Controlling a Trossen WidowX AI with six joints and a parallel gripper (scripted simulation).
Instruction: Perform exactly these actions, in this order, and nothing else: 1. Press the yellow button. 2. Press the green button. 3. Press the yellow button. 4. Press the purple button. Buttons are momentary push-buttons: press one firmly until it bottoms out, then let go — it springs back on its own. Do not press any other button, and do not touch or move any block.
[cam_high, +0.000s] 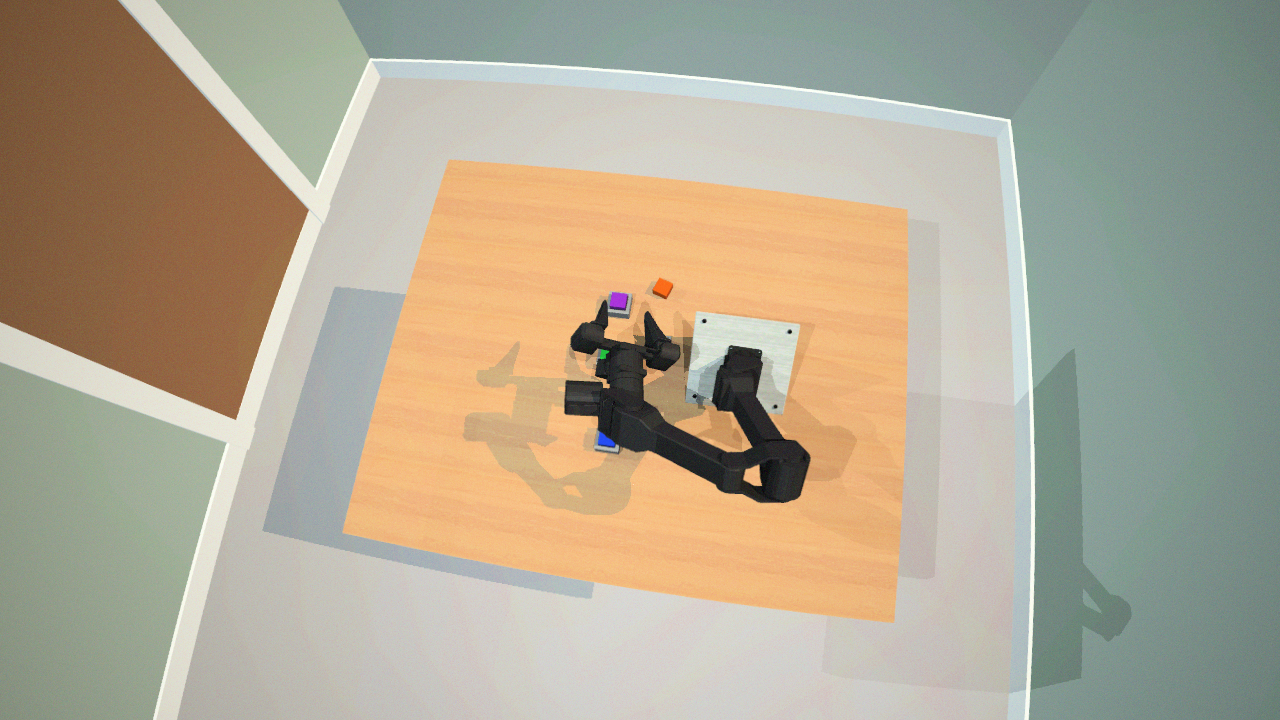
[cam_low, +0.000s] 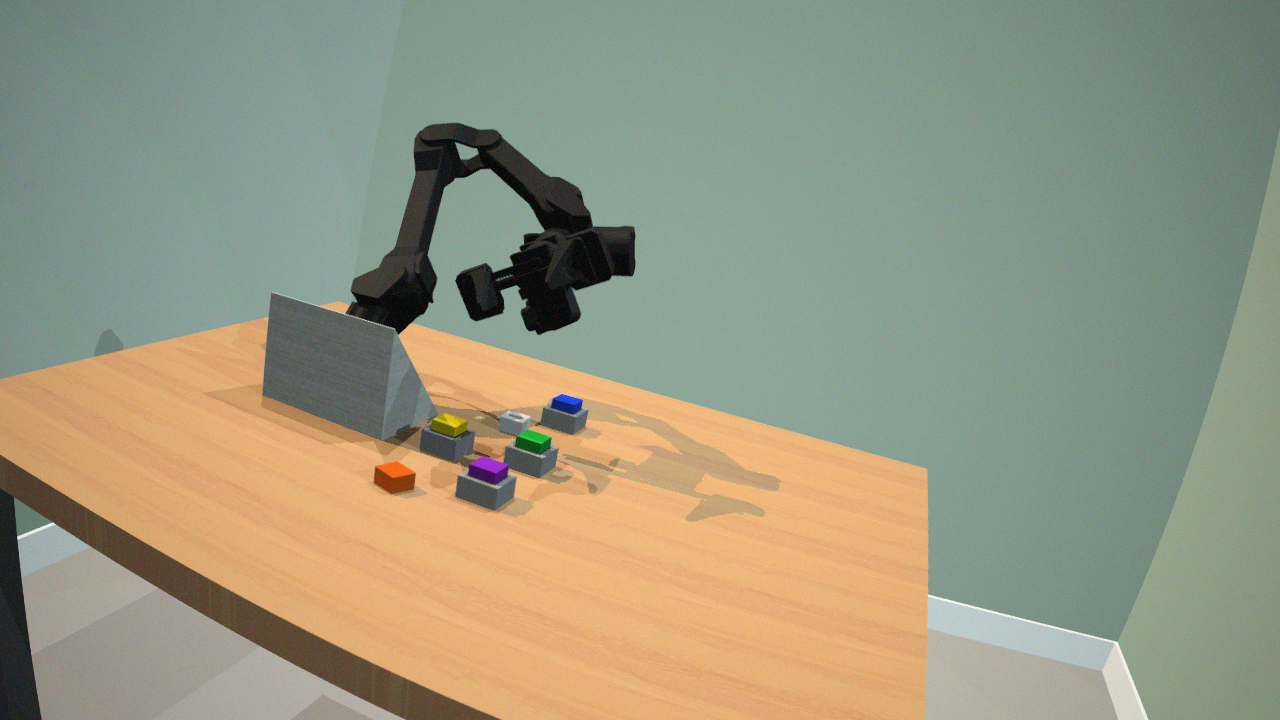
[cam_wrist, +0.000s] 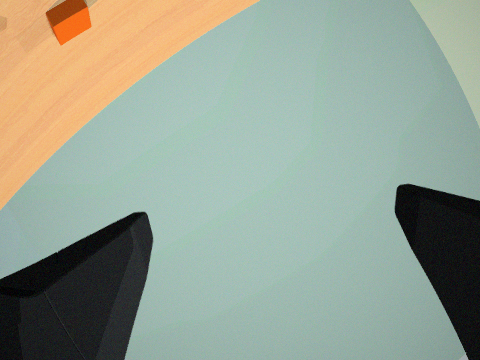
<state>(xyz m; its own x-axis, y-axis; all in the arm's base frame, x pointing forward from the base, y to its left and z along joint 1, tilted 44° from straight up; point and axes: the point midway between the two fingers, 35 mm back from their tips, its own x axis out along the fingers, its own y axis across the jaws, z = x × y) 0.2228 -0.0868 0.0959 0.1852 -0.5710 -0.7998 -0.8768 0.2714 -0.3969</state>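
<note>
The orange block is 40 mm behind my gripper tip, 130 mm to the right of it and 190 mm below it.
</note>
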